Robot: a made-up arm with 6 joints. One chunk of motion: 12 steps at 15 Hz.
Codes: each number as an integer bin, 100 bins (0 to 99) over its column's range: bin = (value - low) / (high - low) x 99, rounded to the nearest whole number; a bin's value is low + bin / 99 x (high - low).
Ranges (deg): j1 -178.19..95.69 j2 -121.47..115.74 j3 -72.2..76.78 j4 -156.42..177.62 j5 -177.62..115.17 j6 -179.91..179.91
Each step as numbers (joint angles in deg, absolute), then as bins.
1 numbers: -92.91 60.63 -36.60 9.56 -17.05 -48.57
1 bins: 31 76 24 49 54 36
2 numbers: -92.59 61.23 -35.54 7.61 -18.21 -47.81
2 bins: 31 76 24 49 54 36
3 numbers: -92.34 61.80 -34.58 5.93 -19.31 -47.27
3 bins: 31 76 25 48 54 36
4 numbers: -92.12 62.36 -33.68 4.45 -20.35 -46.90
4 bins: 31 77 26 48 53 37
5 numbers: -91.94 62.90 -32.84 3.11 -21.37 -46.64
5 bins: 31 77 26 47 53 37
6 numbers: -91.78 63.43 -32.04 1.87 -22.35 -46.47
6 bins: 31 77 27 47 53 37
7 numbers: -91.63 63.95 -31.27 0.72 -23.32 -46.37
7 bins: 31 77 27 47 52 37
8 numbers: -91.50 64.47 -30.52 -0.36 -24.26 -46.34
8 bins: 31 78 28 46 52 37
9 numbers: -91.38 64.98 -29.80 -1.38 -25.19 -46.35
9 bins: 31 78 28 46 52 37
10 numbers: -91.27 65.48 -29.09 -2.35 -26.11 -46.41
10 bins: 31 78 29 46 51 37
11 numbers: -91.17 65.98 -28.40 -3.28 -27.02 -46.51
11 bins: 31 78 29 45 51 37
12 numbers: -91.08 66.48 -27.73 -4.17 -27.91 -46.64
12 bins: 31 78 30 45 51 37
